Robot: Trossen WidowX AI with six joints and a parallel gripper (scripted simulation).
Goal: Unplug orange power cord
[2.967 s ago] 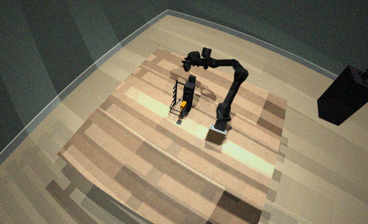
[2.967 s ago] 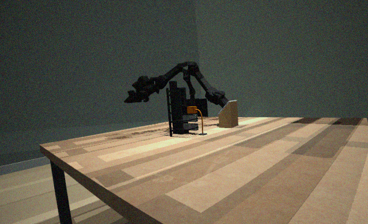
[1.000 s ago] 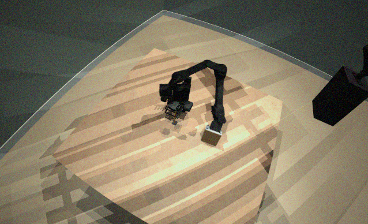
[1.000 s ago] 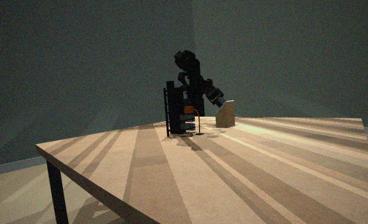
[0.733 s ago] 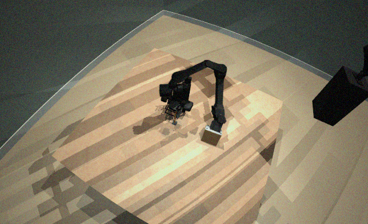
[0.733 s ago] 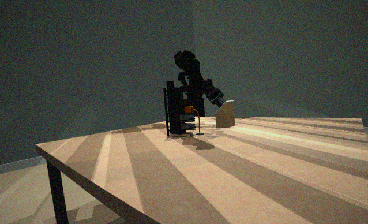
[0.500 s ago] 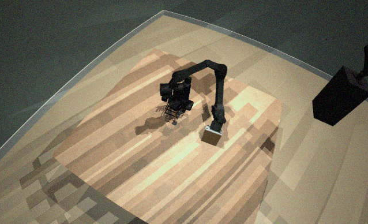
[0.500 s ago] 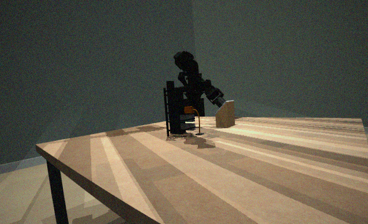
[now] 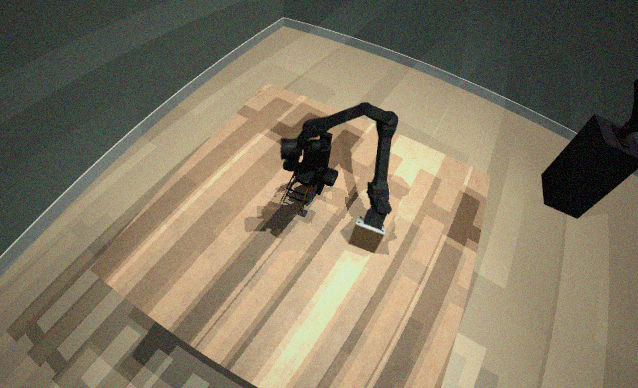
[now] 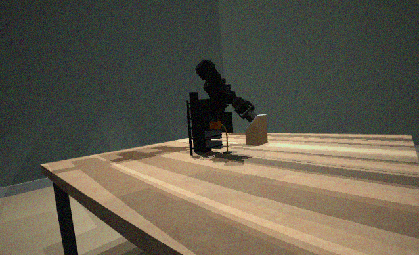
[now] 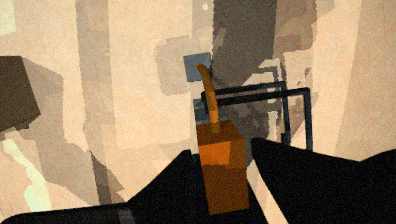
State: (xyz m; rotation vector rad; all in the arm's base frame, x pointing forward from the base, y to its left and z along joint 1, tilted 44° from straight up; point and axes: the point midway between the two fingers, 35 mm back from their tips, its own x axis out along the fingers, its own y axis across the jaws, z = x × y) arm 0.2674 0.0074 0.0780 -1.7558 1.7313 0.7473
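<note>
Now: gripper tip 40 mm to the left of the orange plug and 10 mm above it.
</note>
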